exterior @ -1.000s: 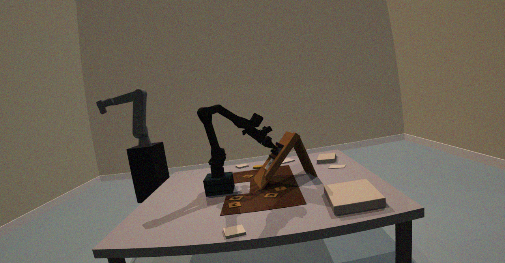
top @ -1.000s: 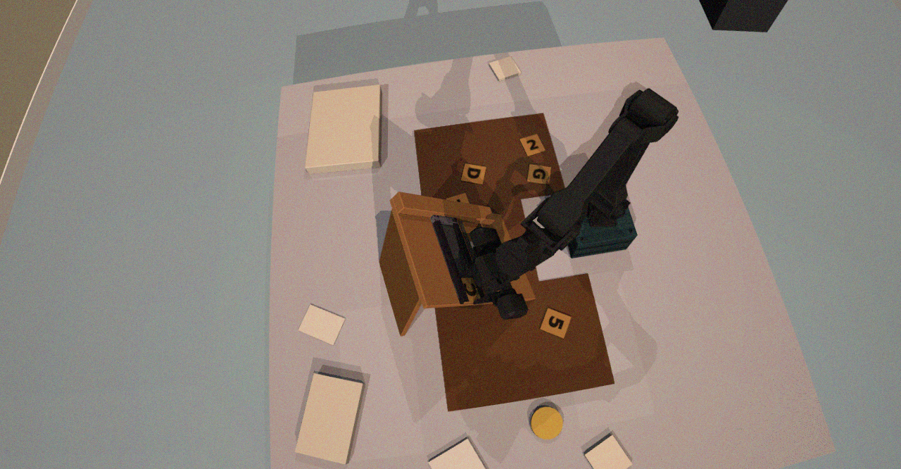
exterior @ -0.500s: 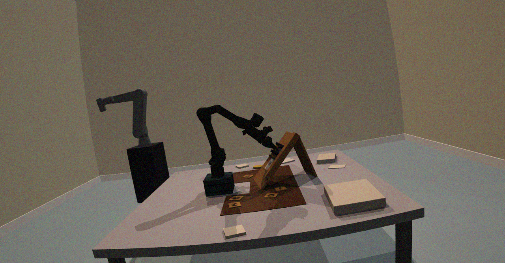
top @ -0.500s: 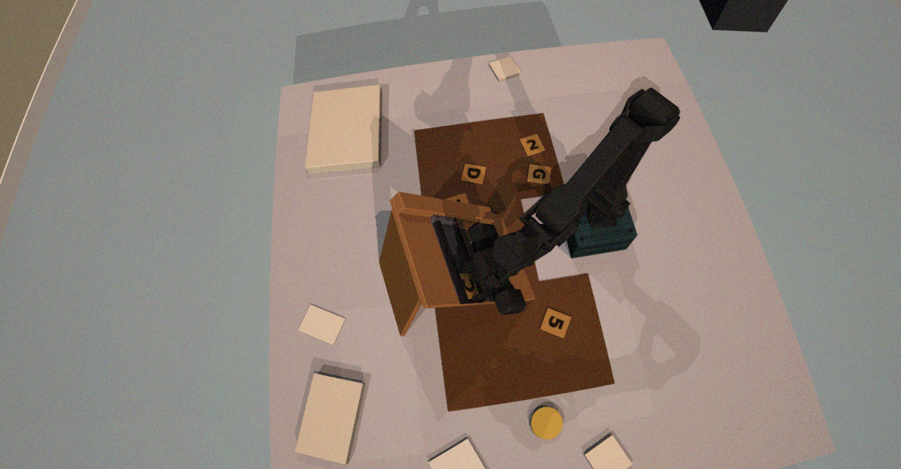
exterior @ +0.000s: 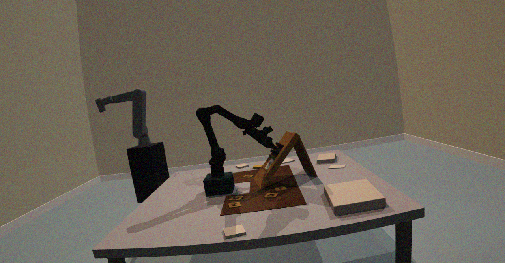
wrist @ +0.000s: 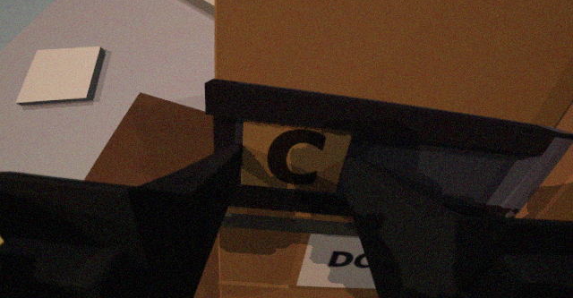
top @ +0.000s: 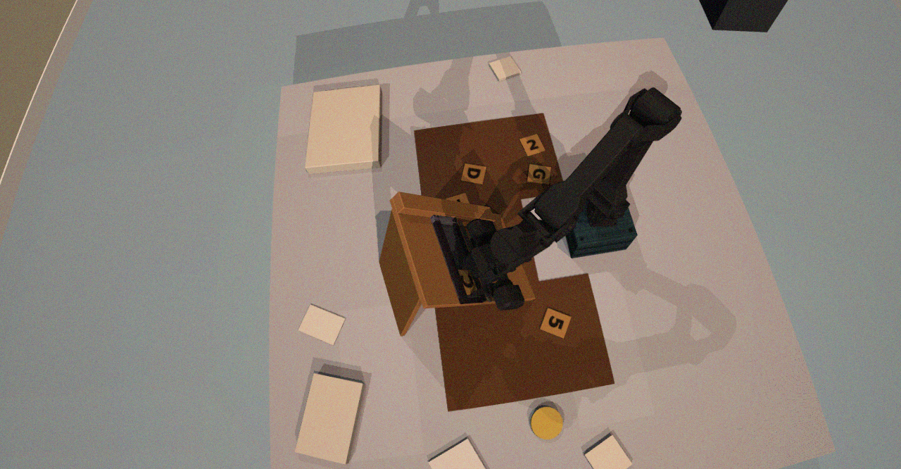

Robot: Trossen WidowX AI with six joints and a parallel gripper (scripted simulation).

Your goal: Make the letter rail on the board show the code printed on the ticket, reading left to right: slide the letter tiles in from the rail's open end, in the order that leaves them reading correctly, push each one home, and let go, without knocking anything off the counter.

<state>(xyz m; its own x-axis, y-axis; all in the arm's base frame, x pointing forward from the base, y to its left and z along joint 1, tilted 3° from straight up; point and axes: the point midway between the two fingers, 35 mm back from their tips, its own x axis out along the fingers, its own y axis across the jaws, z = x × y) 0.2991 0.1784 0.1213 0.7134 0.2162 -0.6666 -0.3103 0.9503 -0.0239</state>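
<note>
The white ticket lies 4 cm behind my gripper tip, 8 cm to the right of it and 7 cm below it. The rest, counted from my gripper tip: brown mat 13 cm behind, 16 cm to the right, 17 cm below; then cream box 35 cm ahead, 52 cm to the right, 15 cm below.
</note>
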